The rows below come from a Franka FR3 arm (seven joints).
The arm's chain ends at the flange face. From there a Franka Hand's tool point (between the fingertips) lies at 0.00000 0.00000 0.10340 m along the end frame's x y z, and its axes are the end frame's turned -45 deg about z.
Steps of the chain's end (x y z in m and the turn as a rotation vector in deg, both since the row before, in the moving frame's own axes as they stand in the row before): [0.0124, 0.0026, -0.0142, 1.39, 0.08, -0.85]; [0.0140, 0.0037, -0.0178, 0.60, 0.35, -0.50]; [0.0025, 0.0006, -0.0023, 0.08, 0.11, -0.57]
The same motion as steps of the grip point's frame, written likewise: [0.0088, 0.0089, -0.0142, 0.93, 1.04, -0.85]; [0.0085, 0.0122, -0.0178, 0.18, 0.67, -0.50]; [0.0016, 0.0022, -0.0023, -0.02, 0.13, -0.57]
